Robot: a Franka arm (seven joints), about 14 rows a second.
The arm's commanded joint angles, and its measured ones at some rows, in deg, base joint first. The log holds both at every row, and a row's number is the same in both.
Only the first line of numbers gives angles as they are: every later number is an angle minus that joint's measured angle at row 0.
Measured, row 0:
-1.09, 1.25, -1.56, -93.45, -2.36, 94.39, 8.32
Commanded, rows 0 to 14:
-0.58, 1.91, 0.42, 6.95, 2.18, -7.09, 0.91
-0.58, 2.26, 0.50, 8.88, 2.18, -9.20, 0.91
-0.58, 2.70, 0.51, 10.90, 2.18, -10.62, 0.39
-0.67, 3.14, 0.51, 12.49, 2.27, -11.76, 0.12
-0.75, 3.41, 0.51, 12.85, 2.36, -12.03, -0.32
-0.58, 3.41, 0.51, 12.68, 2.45, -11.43, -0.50
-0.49, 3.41, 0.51, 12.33, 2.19, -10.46, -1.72
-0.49, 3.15, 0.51, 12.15, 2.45, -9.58, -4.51
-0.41, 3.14, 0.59, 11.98, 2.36, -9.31, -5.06
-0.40, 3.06, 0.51, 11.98, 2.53, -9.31, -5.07
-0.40, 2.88, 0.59, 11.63, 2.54, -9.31, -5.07
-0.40, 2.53, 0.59, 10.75, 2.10, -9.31, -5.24
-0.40, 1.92, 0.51, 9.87, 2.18, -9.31, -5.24
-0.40, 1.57, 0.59, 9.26, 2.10, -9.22, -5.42
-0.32, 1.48, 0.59, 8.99, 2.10, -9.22, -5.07
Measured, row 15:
0.02, 2.49, 0.32, 10.63, 1.23, -9.69, -3.67
